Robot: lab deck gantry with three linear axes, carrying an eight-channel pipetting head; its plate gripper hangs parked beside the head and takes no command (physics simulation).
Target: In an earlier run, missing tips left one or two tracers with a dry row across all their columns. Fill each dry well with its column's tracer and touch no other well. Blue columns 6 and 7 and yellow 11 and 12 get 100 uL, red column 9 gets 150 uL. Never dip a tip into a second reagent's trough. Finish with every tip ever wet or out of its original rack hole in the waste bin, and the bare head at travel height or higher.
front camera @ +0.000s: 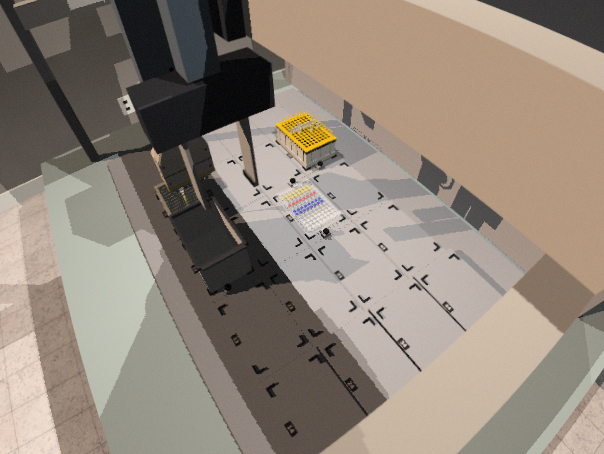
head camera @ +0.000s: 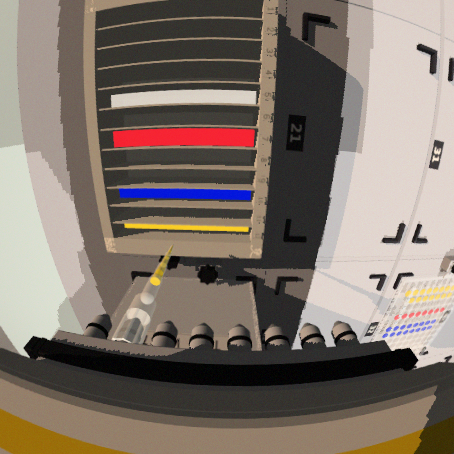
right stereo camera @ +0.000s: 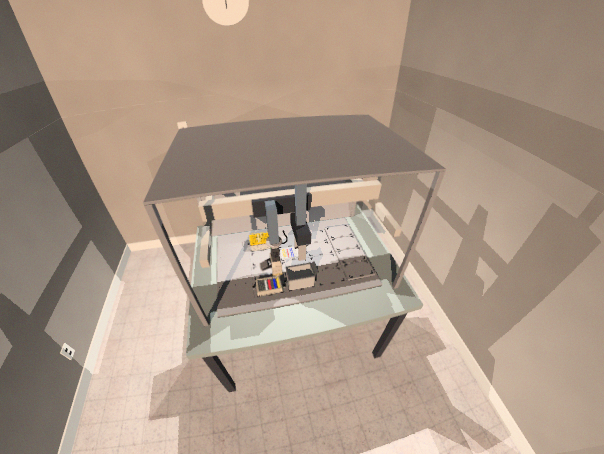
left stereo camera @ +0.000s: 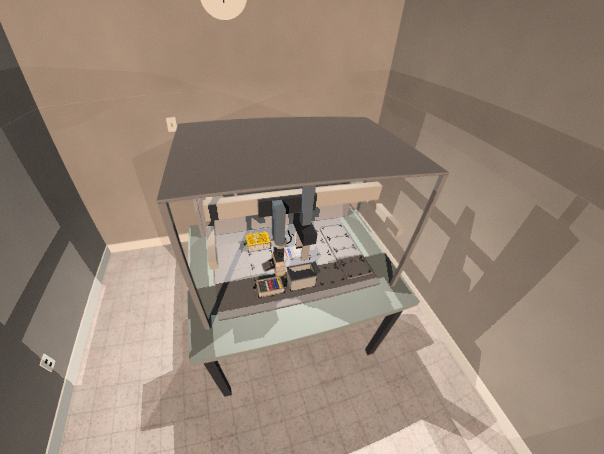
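Note:
The pipetting head's nozzles (head camera: 239,336) are bare except the second from the left, which carries a clear tip (head camera: 146,298) (front camera: 184,195) with yellow liquid in its lower part. The tip hangs at the yellow end of the trough rack (head camera: 185,246) (left stereo camera: 270,293); its exact height is unclear. White, red, blue and yellow troughs show. The plate (front camera: 320,220) holds yellow, red and blue wells; in the head view the outer yellow column starts one well further left than the inner one. The tip rack (front camera: 306,145) is yellow-topped. The parked plate gripper (front camera: 226,195) is open, nothing between its fingers.
The dark waste bin (front camera: 225,275) (left stereo camera: 302,281) (right stereo camera: 300,282) stands directly beside the trough rack, with a gripper finger above it in the front view. Black knobs (front camera: 326,232) (head camera: 207,274) stand near the plate and the trough rack. Canopy posts (left stereo camera: 420,230) frame the deck.

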